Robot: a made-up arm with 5 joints.
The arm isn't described. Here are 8 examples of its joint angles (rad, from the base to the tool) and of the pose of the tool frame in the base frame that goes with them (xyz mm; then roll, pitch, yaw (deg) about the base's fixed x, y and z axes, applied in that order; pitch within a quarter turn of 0, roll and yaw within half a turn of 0).
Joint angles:
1: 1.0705 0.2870 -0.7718 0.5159 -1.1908
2: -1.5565 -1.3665 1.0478 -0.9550 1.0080
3: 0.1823 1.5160 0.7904 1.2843 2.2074
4: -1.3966 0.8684 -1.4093 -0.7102 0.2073
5: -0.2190 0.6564 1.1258 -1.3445 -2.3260
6: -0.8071 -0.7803 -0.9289 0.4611 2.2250
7: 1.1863 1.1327 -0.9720 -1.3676 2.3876
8: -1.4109 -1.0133 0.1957 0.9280 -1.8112
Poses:
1: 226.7 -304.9 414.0 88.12 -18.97 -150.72
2: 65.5 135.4 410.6 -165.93 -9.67 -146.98
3: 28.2 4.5 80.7 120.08 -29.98 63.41
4: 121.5 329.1 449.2 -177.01 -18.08 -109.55
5: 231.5 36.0 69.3 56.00 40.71 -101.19
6: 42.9 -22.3 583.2 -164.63 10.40 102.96
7: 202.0 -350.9 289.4 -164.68 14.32 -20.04
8: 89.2 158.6 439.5 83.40 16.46 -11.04
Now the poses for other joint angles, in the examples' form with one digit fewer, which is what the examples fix.
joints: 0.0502 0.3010 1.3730 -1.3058 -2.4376
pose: 226 -10 100 57.7 47.7 -118.0
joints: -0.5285 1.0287 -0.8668 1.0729 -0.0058
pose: 385 186 155 1.1 -19.2 27.0
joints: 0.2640 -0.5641 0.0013 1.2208 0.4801
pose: 277 -60 392 -28.4 -45.9 21.8
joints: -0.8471 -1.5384 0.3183 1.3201 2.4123
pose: 104 45 424 -81.9 45.1 144.3
